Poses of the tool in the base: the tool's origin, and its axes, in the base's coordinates. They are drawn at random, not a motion.
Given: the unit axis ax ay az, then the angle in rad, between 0 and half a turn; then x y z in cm.
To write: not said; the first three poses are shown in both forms.
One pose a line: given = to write
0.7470 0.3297 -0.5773 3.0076 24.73 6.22 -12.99 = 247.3 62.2 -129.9 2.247 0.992 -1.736
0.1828 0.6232 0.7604 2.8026 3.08 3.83 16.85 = 30.8 38.3 168.5 0.512 1.747 2.131
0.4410 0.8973 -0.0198 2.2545 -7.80 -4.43 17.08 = -78.0 -44.3 170.8 0.994 2.023 -0.045
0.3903 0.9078 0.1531 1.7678 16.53 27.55 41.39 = 165.3 275.5 413.9 0.690 1.605 0.271
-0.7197 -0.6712 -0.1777 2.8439 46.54 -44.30 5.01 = 465.4 -443.0 50.1 -2.047 -1.909 -0.505
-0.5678 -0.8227 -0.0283 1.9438 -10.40 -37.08 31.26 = -104.0 -370.8 312.6 -1.104 -1.599 -0.055
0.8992 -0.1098 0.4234 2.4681 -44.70 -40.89 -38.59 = -447.0 -408.9 -385.9 2.219 -0.271 1.045
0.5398 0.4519 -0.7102 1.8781 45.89 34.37 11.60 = 458.9 343.7 116.0 1.014 0.849 -1.334
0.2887 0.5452 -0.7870 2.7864 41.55 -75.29 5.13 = 415.5 -752.9 51.3 0.804 1.519 -2.193
